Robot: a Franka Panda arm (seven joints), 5 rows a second.
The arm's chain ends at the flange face. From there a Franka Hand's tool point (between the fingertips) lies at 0.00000 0.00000 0.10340 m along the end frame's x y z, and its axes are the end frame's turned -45 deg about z.
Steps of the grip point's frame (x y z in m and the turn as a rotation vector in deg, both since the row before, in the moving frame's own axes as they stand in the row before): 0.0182, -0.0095, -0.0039, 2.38, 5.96, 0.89; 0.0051, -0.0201, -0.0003, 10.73, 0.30, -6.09; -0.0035, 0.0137, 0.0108, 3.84, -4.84, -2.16; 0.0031, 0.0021, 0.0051, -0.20, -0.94, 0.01; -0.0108, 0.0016, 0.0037, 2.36, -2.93, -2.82
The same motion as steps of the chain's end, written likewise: 0.0015, -0.0090, -0.0033, 5.90, 2.53, 0.89; 0.0033, -0.0046, 0.0015, 7.80, -7.38, -6.09; 0.0182, 0.0107, 0.0114, -0.71, -6.14, -2.16; 0.0046, -0.0022, 0.0051, -0.81, -0.52, 0.01; 0.0002, 0.0079, 0.0039, -0.40, -3.74, -2.82
